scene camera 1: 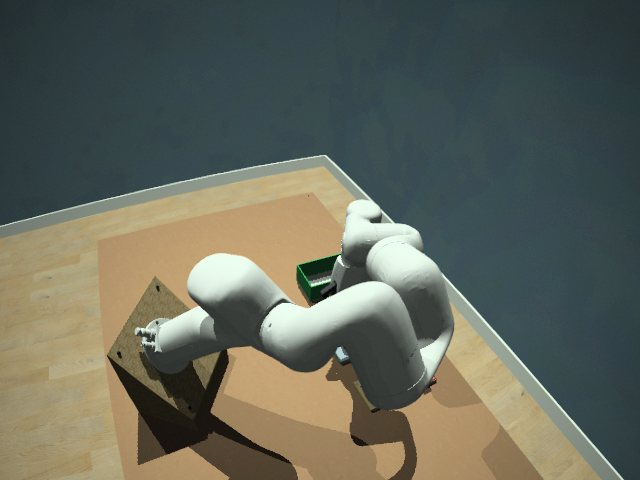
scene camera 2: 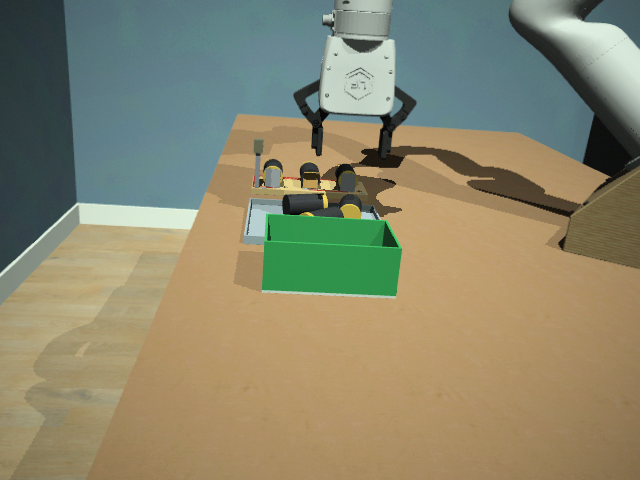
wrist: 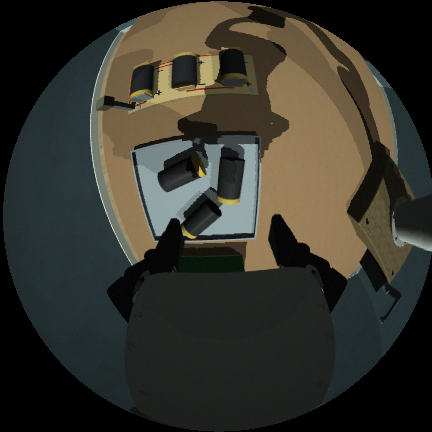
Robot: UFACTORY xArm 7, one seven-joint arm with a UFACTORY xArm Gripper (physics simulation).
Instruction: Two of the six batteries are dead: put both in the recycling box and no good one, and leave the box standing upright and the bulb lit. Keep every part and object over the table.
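Seen in the pictures: gripper, between the fingertips: (scene camera 2: 350, 155) (wrist: 225, 228); arm's base, origin of its link: (scene camera 1: 166, 346) (wrist: 401, 221).
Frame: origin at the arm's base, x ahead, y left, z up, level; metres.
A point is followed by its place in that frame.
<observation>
My gripper (scene camera 2: 351, 155) @[y -0.059, x 0.454, z -0.046 m] (wrist: 225, 228) @[y -0.059, x 0.454, z -0.046 m] is open and empty, pointing down above the table. In the wrist view its fingers reach over the near end of the grey tray (scene camera 1: 341, 355) @[y -0.115, x 0.404, z -0.151 m] (scene camera 2: 254, 224) @[y -0.057, x 0.586, z -0.150 m] (wrist: 152, 200) @[y -0.065, x 0.576, z -0.150 m]. Three black batteries lie in the tray: one at left (wrist: 181, 173) @[y -0.104, x 0.500, z -0.116 m], one at right (wrist: 230, 180) @[y -0.082, x 0.440, z -0.116 m], one near my left finger (wrist: 202, 219). Three more batteries (wrist: 142, 80) @[y -0.263, x 0.526, z -0.111 m] (wrist: 185, 71) @[y -0.247, x 0.467, z -0.109 m] (wrist: 233, 64) @[y -0.246, x 0.407, z -0.108 m] sit on the beige board (scene camera 1: 366, 396) @[y -0.257, x 0.375, z -0.143 m] (scene camera 2: 289, 191) @[y -0.222, x 0.511, z -0.145 m] (wrist: 162, 96) @[y -0.231, x 0.511, z -0.143 m]. The green recycling box (scene camera 1: 305, 281) @[y 0.127, x 0.442, z -0.105 m] (scene camera 2: 330, 268) @[y 0.179, x 0.526, z -0.121 m] (wrist: 212, 263) @[y 0.082, x 0.498, z -0.130 m] stands upright. No lit bulb is distinguishable.
A lever (scene camera 2: 257, 146) @[y -0.231, x 0.568, z -0.072 m] (wrist: 106, 103) @[y -0.232, x 0.559, z -0.068 m] stands up at the board's end. A wooden block (scene camera 1: 155, 299) @[y 0.092, x 0.016, z 0.057 m] (scene camera 2: 610, 217) @[y 0.069, x 0.116, z -0.091 m] (wrist: 367, 205) @[y -0.003, x 0.116, z -0.105 m] stands on the table, with a white arm part on it. The tray lies between the board and the box. The arm hides much of them in scene camera 1.
</observation>
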